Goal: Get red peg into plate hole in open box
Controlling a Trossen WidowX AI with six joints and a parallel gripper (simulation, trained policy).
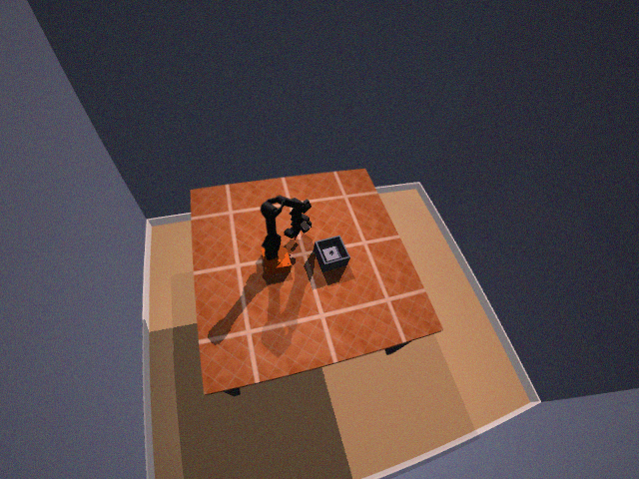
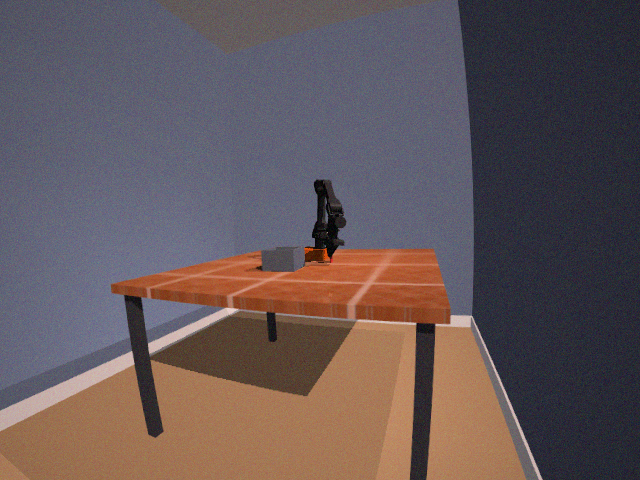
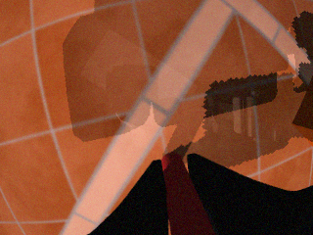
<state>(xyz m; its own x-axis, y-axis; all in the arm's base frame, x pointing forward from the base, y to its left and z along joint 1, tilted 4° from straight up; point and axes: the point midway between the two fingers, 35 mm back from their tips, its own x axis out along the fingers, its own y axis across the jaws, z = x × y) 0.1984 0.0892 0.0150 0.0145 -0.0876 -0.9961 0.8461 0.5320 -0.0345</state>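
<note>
The pale plate is 13 cm ahead of my gripper tip, 20 cm to the right of it and 1 cm above it. The rest, counted from my gripper tip: red peg 1 cm to the left, 1 cm above; then grey box 13 cm ahead, 20 cm to the right, 1 cm below.
</note>
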